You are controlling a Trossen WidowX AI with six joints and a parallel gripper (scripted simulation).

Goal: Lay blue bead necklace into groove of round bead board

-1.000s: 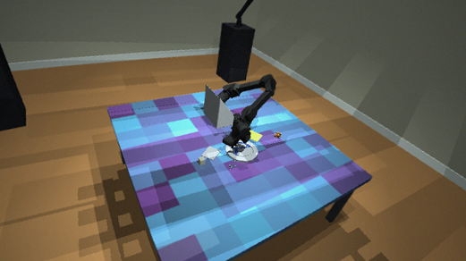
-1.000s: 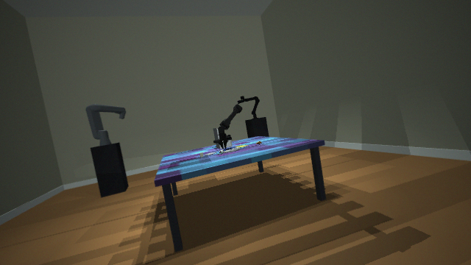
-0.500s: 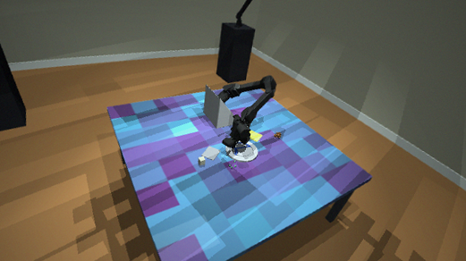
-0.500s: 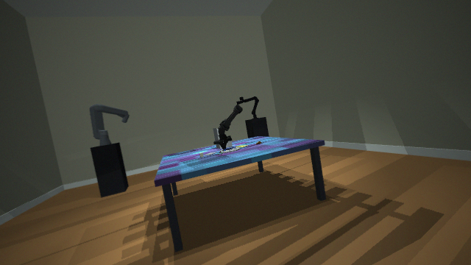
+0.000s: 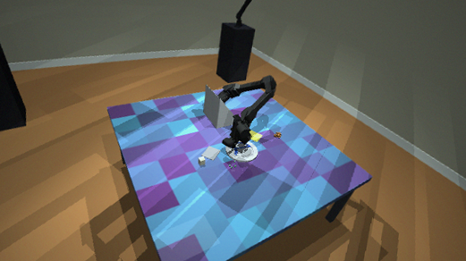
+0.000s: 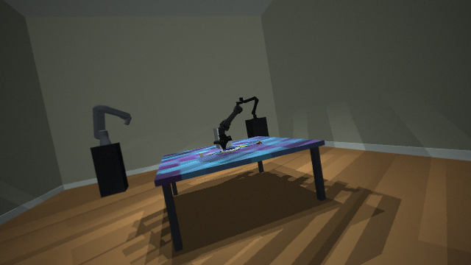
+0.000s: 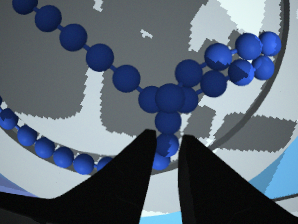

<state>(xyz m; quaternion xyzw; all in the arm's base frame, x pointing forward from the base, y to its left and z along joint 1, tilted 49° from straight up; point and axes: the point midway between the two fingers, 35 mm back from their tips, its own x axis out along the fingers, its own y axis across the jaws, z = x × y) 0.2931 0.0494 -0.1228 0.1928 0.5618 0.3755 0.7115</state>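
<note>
The round white bead board is 30 mm ahead of my gripper tip, 40 mm to the left of it and 10 mm below it. Round my gripper tip: cream cube 20 mm ahead, 230 mm to the right; yellow patch 70 mm behind, 210 mm to the left, 10 mm below; flat grey square 30 mm behind, 140 mm to the right, 10 mm below.
</note>
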